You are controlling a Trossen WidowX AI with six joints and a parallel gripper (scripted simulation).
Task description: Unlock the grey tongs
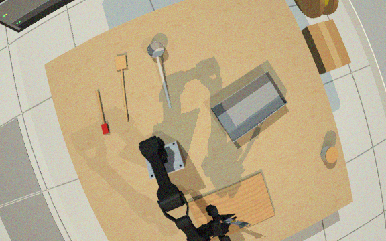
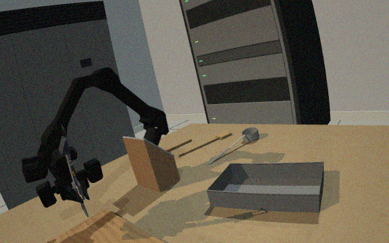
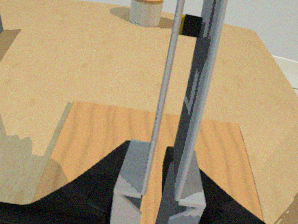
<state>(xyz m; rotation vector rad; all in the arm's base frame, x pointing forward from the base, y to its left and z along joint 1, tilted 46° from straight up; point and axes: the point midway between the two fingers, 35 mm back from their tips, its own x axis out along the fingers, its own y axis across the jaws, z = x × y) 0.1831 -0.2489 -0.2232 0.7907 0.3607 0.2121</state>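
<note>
My gripper tip is 20 mm to the left of the wooden board and 150 mm above it. The rest, counted from my gripper tip: cork-lidded jar: 540 mm ahead, 50 mm to the left, 120 mm below; grey roasting tin: 220 mm ahead, 410 mm to the left, 130 mm below; red-tipped stick: 430 mm behind, 570 mm to the left, 150 mm below.
</note>
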